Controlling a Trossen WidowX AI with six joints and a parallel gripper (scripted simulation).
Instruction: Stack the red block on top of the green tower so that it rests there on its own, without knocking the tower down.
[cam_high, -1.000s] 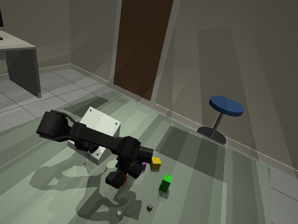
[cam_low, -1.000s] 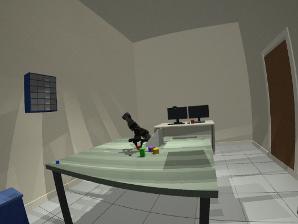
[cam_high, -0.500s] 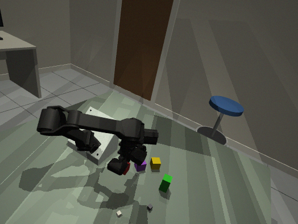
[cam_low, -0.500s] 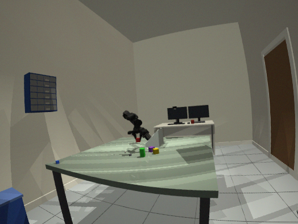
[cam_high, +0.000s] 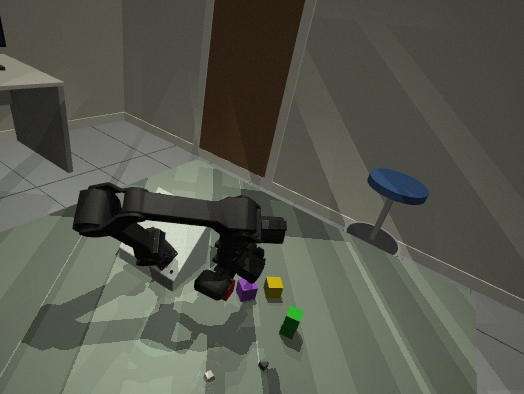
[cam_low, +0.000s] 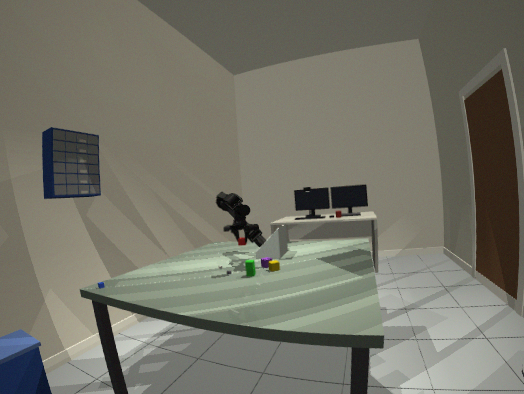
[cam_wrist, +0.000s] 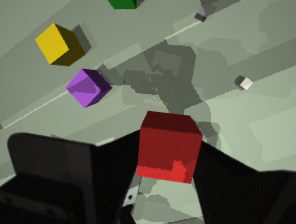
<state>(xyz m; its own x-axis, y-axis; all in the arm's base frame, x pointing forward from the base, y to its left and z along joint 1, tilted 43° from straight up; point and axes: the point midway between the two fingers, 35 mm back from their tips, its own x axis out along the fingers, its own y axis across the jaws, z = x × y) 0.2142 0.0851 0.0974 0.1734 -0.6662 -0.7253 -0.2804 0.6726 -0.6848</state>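
Now: the yellow block 200 mm to the left of my gripper tip, 110 mm below it and 30 mm ahead of it. From my gripper tip the other things lie so: purple block 130 mm to the left, 110 mm below, 20 mm behind; then red block 10 mm above; then small white cube 120 mm below, 100 mm to the right, 80 mm ahead.
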